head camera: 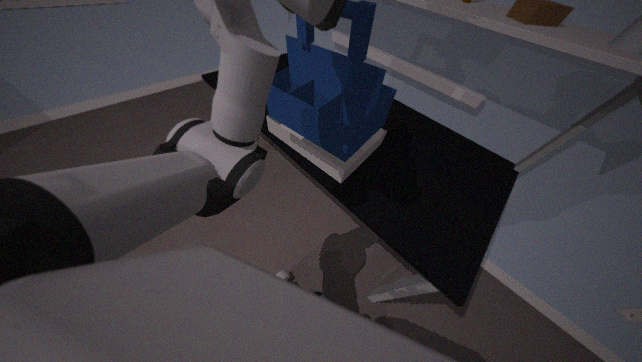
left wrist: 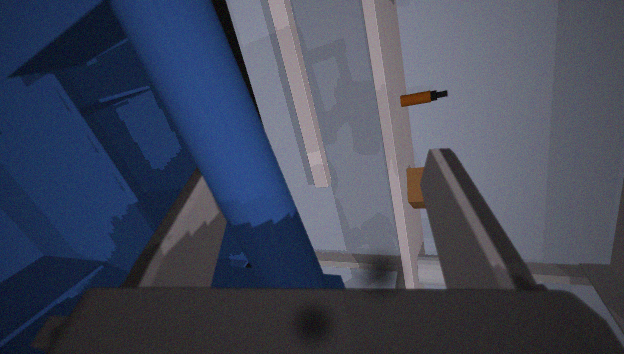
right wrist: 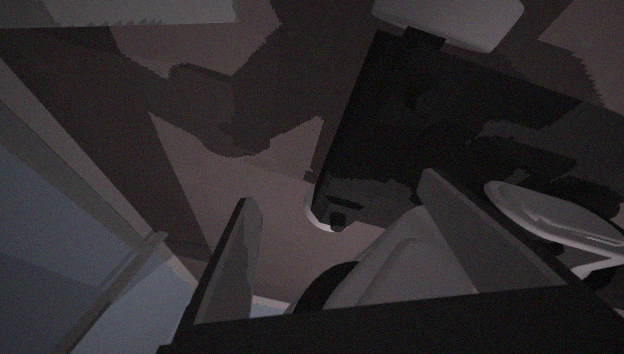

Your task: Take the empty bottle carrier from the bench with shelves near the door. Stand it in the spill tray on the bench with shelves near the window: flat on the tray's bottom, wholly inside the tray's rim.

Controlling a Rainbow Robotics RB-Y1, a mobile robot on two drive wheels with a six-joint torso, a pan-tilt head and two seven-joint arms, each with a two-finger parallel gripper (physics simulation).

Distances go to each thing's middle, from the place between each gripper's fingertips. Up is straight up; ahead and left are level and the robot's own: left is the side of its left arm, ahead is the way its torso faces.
I see my left gripper 15 cm above the blue bottle carrier (head camera: 338,102) and 1 cm past it. Also, from my left hand: spill tray (head camera: 339,170) 45 cm below, 14 cm ahead, 3 cm to the left.
The spill tray lies 630 mm ahead of my right hand, 400 mm to the left of it and 370 mm above it. The rest, counted from my right hand: blue bottle carrier 480 mm ahead, 370 mm to the left, 670 mm above.
